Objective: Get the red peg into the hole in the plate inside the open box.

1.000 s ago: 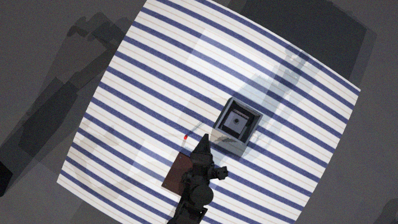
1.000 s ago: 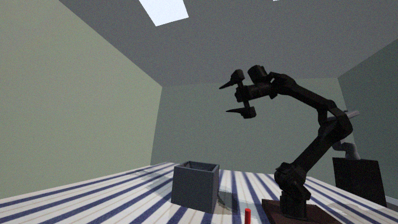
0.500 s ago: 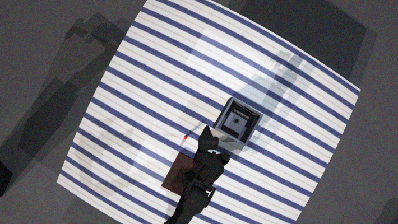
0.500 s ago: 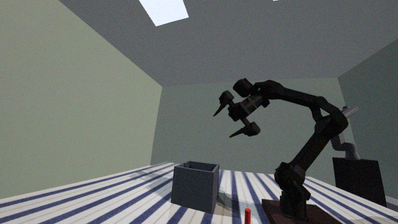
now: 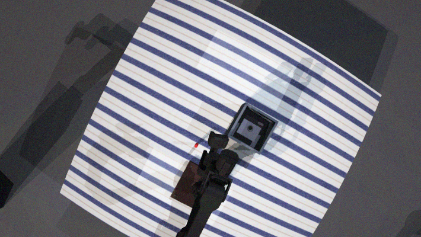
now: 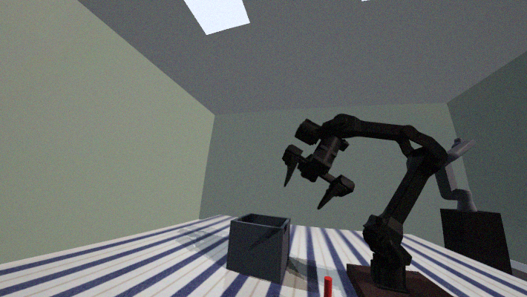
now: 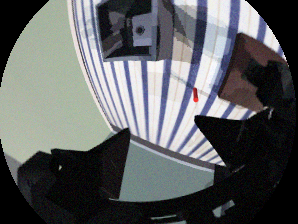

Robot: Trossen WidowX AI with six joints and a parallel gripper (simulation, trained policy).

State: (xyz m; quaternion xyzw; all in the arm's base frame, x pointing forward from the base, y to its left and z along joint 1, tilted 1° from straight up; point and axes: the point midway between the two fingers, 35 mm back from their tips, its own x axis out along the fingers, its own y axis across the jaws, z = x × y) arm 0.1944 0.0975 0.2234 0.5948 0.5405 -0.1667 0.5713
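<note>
Right now the red peg is 60 mm behind my gripper tip, 20 mm to the left of it and 190 mm below it. Also, from my gripper tip: grey plate (140 mm ahead, 130 mm to the right, 180 mm below).
</note>
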